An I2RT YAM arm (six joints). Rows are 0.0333 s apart.
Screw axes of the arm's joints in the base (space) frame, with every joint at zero. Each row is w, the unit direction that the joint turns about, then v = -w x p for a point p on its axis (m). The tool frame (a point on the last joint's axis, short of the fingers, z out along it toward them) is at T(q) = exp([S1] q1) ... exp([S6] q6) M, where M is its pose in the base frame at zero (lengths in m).
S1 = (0, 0, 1, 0.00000, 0.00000, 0.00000)
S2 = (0, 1, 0, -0.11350, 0.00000, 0.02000)
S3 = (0, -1, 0, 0.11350, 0.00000, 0.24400)
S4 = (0, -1, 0, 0.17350, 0.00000, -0.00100)
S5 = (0, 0, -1, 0.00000, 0.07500, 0.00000)
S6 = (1, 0, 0, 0.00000, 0.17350, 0.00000)
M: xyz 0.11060 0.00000 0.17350 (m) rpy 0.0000 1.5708 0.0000 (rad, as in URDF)
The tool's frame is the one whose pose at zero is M.
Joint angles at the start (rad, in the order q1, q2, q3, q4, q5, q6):
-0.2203, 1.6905, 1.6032, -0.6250, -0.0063, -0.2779
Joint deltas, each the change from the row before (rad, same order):
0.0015, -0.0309, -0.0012, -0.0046, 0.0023, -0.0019
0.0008, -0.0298, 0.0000, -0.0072, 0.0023, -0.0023
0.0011, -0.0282, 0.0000, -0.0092, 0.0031, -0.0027
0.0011, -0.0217, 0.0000, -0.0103, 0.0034, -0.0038
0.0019, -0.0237, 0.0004, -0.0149, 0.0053, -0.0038
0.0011, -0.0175, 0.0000, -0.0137, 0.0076, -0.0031
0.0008, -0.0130, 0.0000, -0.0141, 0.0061, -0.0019
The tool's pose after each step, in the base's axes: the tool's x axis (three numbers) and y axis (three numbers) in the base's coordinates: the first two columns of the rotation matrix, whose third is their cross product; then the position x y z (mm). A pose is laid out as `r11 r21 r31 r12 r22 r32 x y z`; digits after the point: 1 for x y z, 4 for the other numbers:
-0.6543 -0.1374 -0.7437 0.0347 0.9769 -0.2110 367.2 -81.5 352.7
-0.6382 -0.1437 -0.7563 0.0389 0.9751 -0.2181 359.7 -79.6 362.6
-0.6247 -0.1500 -0.7663 0.0425 0.9734 -0.2252 352.2 -77.7 371.5
-0.6169 -0.1561 -0.7714 0.0442 0.9717 -0.2320 346.1 -76.0 377.9
-0.6110 -0.1622 -0.7748 0.0461 0.9698 -0.2394 339.0 -74.0 384.6
-0.6098 -0.1661 -0.7749 0.0498 0.9678 -0.2467 333.5 -72.7 389.1
-0.6120 -0.1679 -0.7728 0.0522 0.9665 -0.2514 329.1 -71.7 391.9

